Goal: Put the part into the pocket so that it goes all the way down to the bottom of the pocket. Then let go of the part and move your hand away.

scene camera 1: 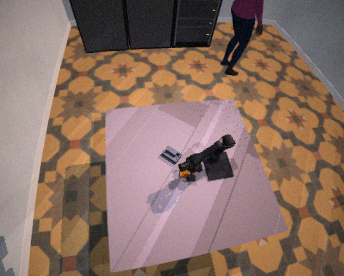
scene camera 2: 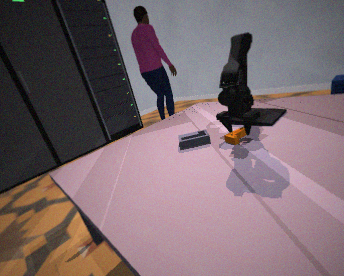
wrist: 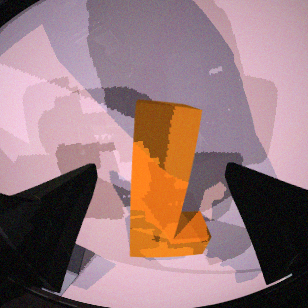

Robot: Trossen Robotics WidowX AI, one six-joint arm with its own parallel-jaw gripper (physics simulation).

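Places are measured from the arm's base along level axes (x ahead, y left, z up), in metres.
Where they show: gripper, fingertip midpoint: [scene camera 1: 188, 173] [scene camera 2: 239, 134] [wrist: 162, 170]; arm's base at its link origin: [scene camera 1: 211, 160].
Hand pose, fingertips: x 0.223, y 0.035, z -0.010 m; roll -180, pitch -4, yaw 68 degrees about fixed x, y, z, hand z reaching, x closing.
Things, the pixels of their top centre, and the offset from my fingertips. Level surfaces: height alone.
- orange L-shaped part at its top centre: [wrist: 181, 206] [scene camera 2: 238, 132] [scene camera 1: 187, 173] 0.017 m up, 0.018 m ahead, 0.003 m left
- grey block with the dark pocket, top centre: [scene camera 2: 192, 135] [scene camera 1: 172, 153] 0.023 m up, 0.069 m ahead, 0.194 m right
- pink table top at its surface level: 0.013 m down
The orange L-shaped part [scene camera 1: 184, 174] [scene camera 2: 233, 137] [wrist: 152, 205] lies on the pink table top. In the wrist view its long arm points up the view and its short foot points right at the lower end. My gripper [scene camera 1: 186, 173] [scene camera 2: 239, 132] [wrist: 162, 170] is open and low over the part, with one finger on each side and a gap to each. The grey block with the dark pocket [scene camera 1: 170, 155] [scene camera 2: 195, 143] stands a short way from the part, apart from it. In the wrist view a piece of the block [wrist: 79, 260] shows at the lower left, mostly hidden by the left finger.
The pink table top [scene camera 1: 130, 200] [scene camera 2: 150, 210] bears the arm's black base plate [scene camera 1: 220, 168] [scene camera 2: 271, 116] beside the part. Dark cabinets [scene camera 1: 150, 25] [scene camera 2: 85, 65] and a person in a magenta top [scene camera 1: 243, 32] [scene camera 2: 149, 52] stand beyond the table. Shadows of the arm cross the table.
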